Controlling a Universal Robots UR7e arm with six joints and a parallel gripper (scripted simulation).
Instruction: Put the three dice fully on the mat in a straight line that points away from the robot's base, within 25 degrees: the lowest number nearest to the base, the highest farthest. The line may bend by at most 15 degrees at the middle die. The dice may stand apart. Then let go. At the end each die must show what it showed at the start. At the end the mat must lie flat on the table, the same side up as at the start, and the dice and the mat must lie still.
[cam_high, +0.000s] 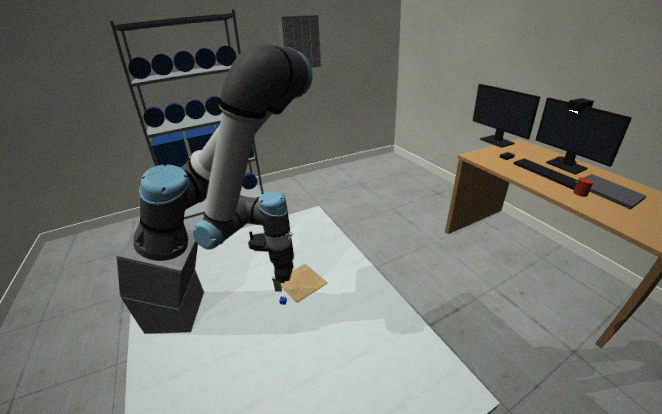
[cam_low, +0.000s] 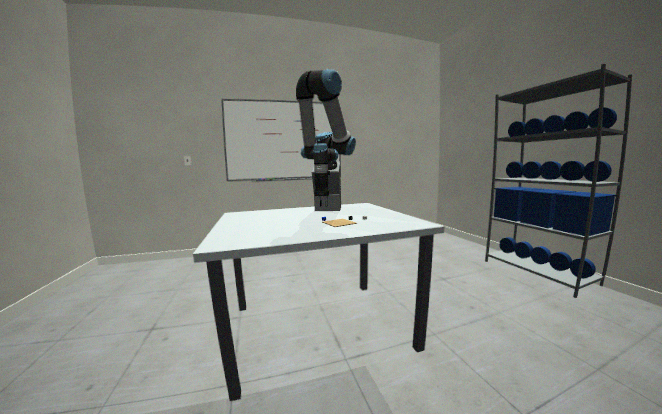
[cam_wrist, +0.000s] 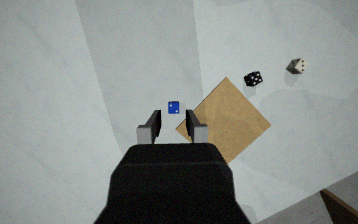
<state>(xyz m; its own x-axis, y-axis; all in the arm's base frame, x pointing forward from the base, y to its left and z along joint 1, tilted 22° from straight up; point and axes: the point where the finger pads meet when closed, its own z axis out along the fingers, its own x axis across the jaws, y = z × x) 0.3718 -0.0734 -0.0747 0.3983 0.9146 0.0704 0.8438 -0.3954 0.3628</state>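
Now: the blue die 9 cm below my hand. The rest, counted from my hand: tan mat (8 cm ahead, 7 cm to the left, 10 cm below); then black die (2 cm ahead, 15 cm to the left, 9 cm below); then white die (3 cm ahead, 23 cm to the left, 9 cm below).
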